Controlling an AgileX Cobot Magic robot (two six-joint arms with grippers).
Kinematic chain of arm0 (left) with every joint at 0, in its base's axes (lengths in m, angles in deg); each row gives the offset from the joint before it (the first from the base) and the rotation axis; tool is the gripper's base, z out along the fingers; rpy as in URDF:
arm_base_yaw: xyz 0 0 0.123 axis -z
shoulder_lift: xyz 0 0 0 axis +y
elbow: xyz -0.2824 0 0.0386 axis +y
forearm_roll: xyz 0.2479 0 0.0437 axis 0.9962 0 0.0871
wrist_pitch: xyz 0 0 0 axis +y
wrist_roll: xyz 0.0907 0 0.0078 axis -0.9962 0 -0.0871
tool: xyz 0 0 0 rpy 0 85 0
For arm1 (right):
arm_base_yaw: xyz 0 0 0.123 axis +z
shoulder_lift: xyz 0 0 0 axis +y
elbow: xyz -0.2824 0 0.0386 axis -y
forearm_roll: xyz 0.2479 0 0.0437 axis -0.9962 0 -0.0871
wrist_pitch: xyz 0 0 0 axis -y
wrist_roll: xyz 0.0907 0 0.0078 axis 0.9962 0 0.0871
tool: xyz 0 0 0 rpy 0 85 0
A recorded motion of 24 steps. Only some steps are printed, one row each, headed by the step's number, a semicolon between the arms.
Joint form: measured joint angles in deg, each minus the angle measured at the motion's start. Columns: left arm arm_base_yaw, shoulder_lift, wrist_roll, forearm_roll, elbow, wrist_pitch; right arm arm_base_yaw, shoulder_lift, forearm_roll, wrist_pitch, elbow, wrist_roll.
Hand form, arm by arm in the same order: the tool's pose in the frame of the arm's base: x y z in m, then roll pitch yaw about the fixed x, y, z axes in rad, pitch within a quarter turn. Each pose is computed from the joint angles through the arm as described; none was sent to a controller.
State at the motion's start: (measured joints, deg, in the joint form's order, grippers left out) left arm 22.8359 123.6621 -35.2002 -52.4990 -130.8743 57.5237; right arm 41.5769 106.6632 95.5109 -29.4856 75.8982 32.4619
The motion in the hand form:
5: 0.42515 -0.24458 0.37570 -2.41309 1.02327 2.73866; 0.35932 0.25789 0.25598 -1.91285 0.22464 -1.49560
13: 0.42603 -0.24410 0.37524 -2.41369 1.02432 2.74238; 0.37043 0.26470 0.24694 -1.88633 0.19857 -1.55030
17: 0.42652 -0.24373 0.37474 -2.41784 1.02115 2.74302; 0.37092 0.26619 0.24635 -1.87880 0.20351 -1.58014
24: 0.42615 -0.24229 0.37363 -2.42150 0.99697 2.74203; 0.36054 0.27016 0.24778 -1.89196 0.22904 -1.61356
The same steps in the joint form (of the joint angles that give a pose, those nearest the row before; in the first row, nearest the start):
5: -0.07 0.00 0.00 0.00 0.00 0.01; 0.17 3.24 0.27 -1.58 3.13 -0.14
13: -0.14 0.07 0.00 0.06 0.00 -0.20; 0.62 7.03 0.71 -6.05 6.49 0.19
17: -0.17 0.11 0.29 0.38 -0.03 -0.24; 1.06 7.66 0.05 -8.12 7.21 0.52
24: -0.30 0.10 1.63 1.21 -0.11 0.70; 2.74 6.86 -2.53 -10.54 6.48 0.94

